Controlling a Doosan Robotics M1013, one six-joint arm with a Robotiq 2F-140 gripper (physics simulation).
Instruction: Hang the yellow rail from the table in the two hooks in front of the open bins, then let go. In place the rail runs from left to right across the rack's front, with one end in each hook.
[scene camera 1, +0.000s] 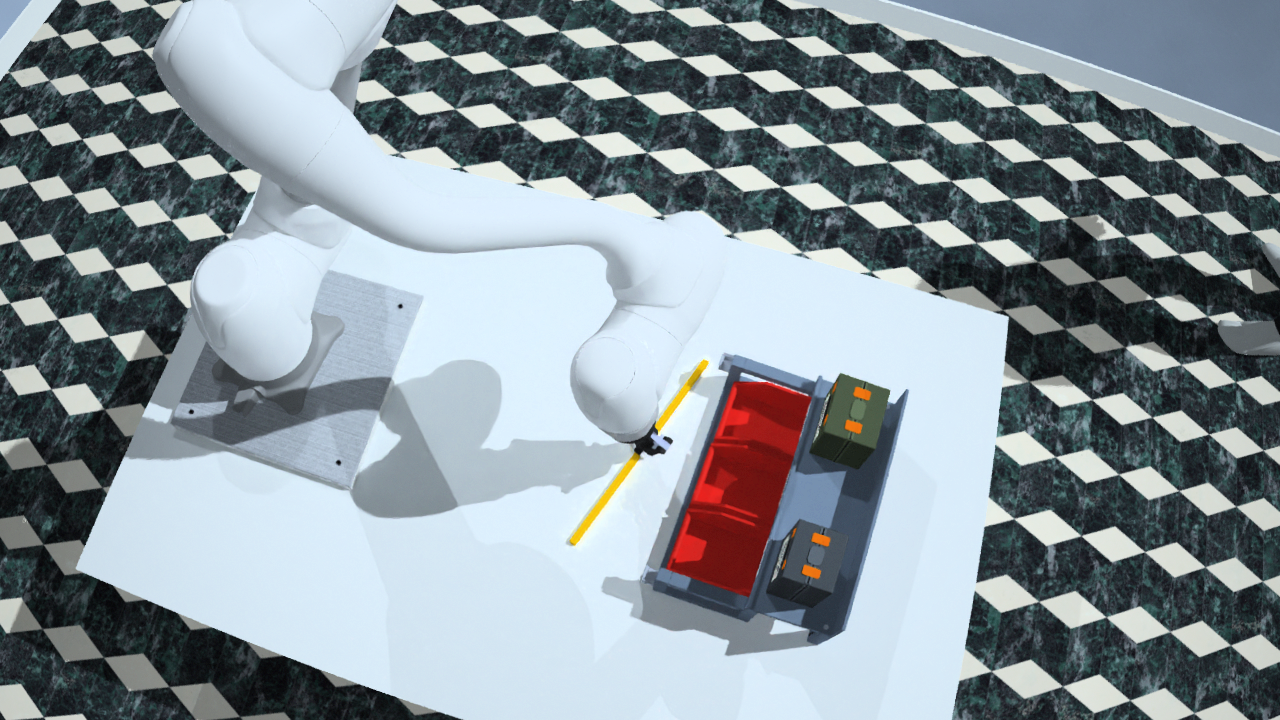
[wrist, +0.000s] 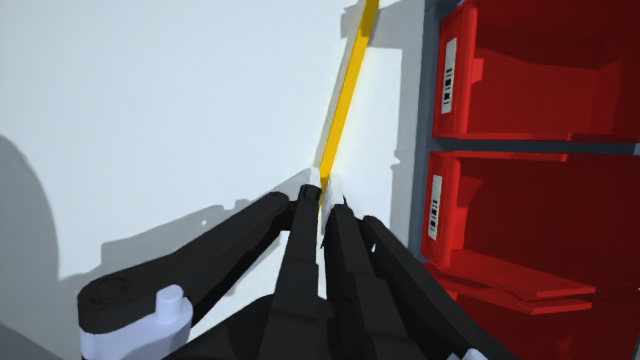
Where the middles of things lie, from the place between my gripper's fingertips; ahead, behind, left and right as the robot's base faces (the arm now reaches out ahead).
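Yellow rail (scene camera 1: 633, 460): right at my hand.
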